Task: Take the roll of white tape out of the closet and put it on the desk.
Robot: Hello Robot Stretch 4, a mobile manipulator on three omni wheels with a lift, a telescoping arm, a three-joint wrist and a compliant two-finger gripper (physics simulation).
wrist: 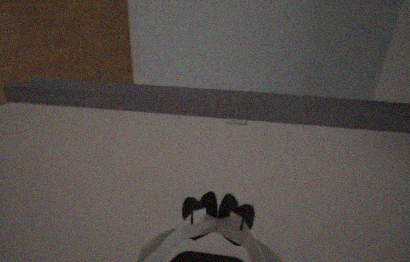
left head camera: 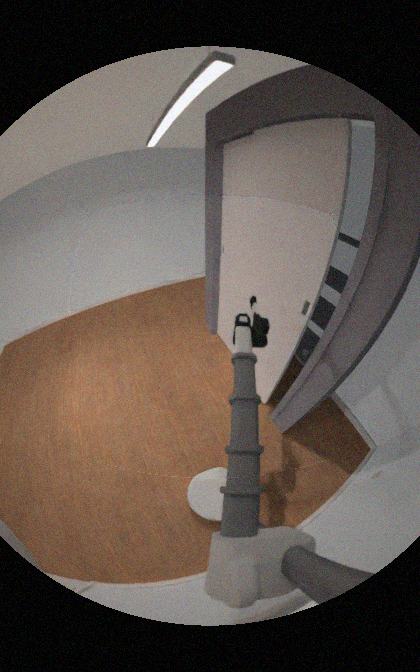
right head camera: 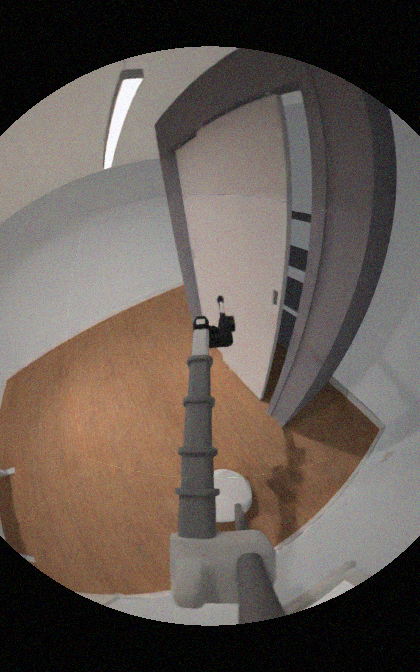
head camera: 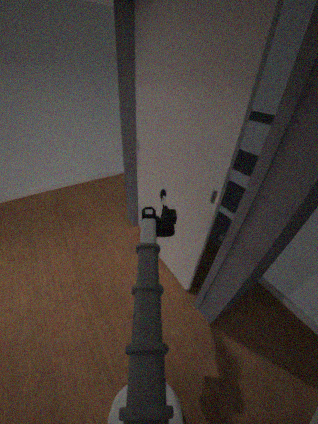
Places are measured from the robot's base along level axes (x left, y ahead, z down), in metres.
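Where they show: gripper, fingertip midpoint: (wrist: pixel 218 208) (head camera: pixel 162 192).
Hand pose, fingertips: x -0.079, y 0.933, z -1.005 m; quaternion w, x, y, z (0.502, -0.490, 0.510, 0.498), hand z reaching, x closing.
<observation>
After its pixels a point has its place.
The closet (head camera: pixel 127 100) @[x 0.197, y 1.708, z -1.409 m] (left head camera: pixel 214 225) (right head camera: pixel 184 240) has a grey-brown frame and a pale door panel (head camera: pixel 190 115) @[x -0.211, y 1.089, z -1.401 m] (left head camera: pixel 280 240) (right head camera: pixel 240 240) (wrist: pixel 125 165) @[x -0.074, y 1.313, z -0.755 m] across most of its front. A narrow gap at the panel's right side shows light and dark shelf bands. A small grey recessed handle (head camera: pixel 214 196) @[x -0.365, y 0.860, z -1.036 m] (left head camera: pixel 306 307) (right head camera: pixel 275 297) sits near that side. My gripper (head camera: pixel 163 193) @[x -0.079, y 0.933, z -1.005 m] (left head camera: pixel 253 300) (right head camera: pixel 220 299) (wrist: pixel 218 208) @[x -0.079, y 0.933, z -1.005 m] is shut and empty, in front of the panel, left of the handle. The tape and the desk cannot be made out in these views.
The closet's grey side (left head camera: pixel 400 200) (right head camera: pixel 350 200) stands at the right. White walls (left head camera: pixel 125 235) (right head camera: pixel 120 255) bound the wooden floor (head camera: pixel 65 300) @[x 0.739, y 0.736, z 0.027 m] (left head camera: pixel 125 400) (right head camera: pixel 115 410). A partly visible white-edged object (right head camera: pixel 7 471) is at the far left.
</observation>
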